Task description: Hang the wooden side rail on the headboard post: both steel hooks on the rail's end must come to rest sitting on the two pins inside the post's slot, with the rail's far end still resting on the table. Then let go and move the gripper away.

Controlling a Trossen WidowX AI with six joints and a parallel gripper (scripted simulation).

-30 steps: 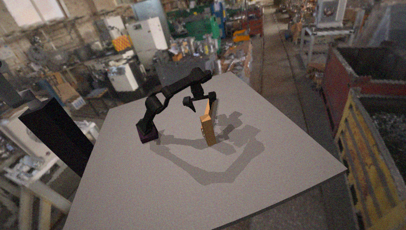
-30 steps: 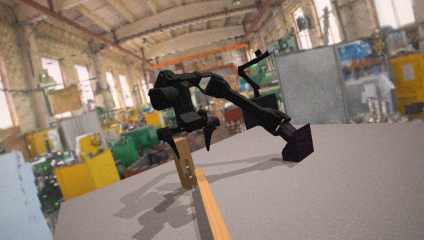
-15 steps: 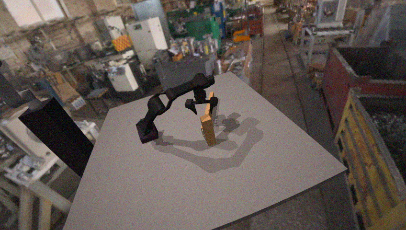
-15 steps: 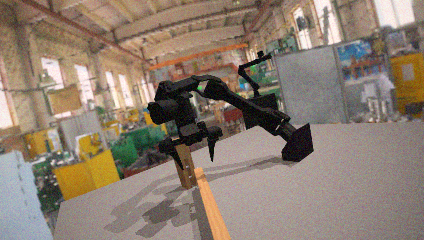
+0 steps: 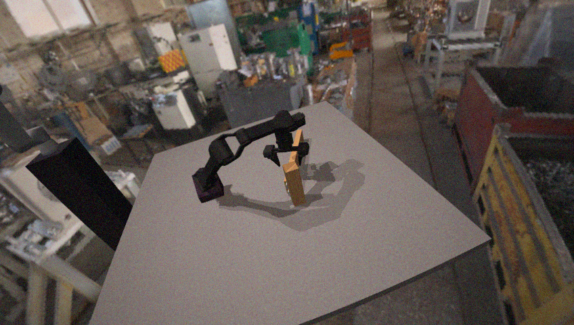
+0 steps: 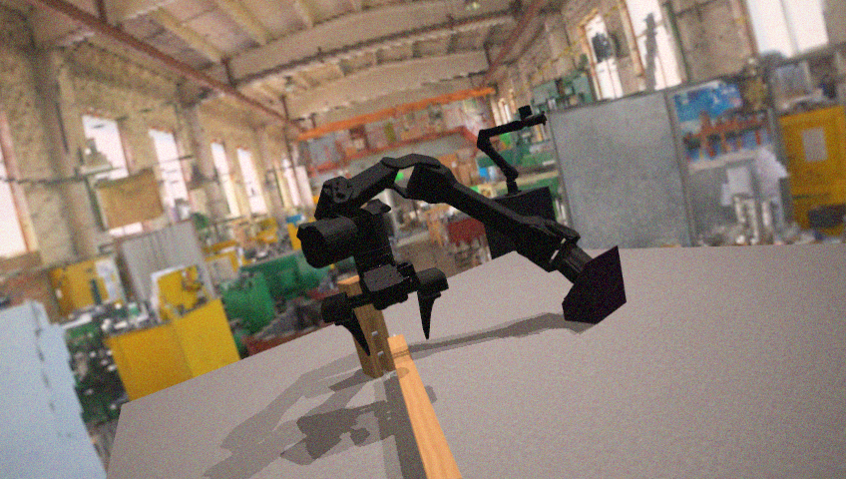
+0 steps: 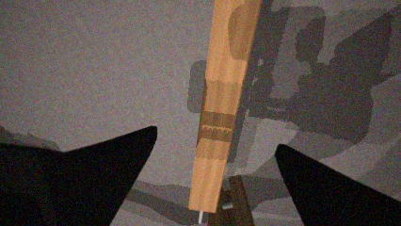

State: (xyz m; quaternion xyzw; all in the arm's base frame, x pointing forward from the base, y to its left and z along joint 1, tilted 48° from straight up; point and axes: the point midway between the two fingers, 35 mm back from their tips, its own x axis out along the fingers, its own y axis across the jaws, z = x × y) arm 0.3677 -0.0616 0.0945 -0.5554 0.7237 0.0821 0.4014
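The wooden headboard post is 13 cm to the right of my gripper tip, 3 cm behind it and 1 cm above it.
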